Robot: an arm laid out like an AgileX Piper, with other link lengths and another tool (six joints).
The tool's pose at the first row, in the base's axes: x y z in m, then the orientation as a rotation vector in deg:
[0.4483 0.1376 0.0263 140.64 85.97 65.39]
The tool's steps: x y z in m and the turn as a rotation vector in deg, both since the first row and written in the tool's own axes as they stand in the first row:
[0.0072 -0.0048 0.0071 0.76 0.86 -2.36]
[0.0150 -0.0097 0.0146 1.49 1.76 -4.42]
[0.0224 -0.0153 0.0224 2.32 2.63 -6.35]
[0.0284 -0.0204 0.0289 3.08 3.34 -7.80]
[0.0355 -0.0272 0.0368 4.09 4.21 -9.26]
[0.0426 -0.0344 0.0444 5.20 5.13 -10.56]
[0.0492 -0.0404 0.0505 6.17 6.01 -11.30]
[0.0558 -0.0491 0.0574 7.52 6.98 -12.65]
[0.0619 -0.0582 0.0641 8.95 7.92 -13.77]
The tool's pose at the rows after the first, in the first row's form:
[0.4509 0.1481 0.0233 138.48 89.38 65.83]
[0.4538 0.1592 0.0203 136.54 92.43 66.36]
[0.4562 0.1705 0.0166 134.75 95.41 66.80]
[0.4579 0.1800 0.0132 133.43 97.78 67.13]
[0.4594 0.1917 0.0088 132.16 100.43 67.54]
[0.4604 0.2035 0.0044 -130.98 -102.98 -67.96]
[0.4613 0.2138 0.0013 -129.09 -103.83 -67.85]
[0.4607 0.2258 -0.0034 -126.51 -105.47 -67.43]
[0.4595 0.2376 -0.0085 -124.04 -106.78 -66.87]

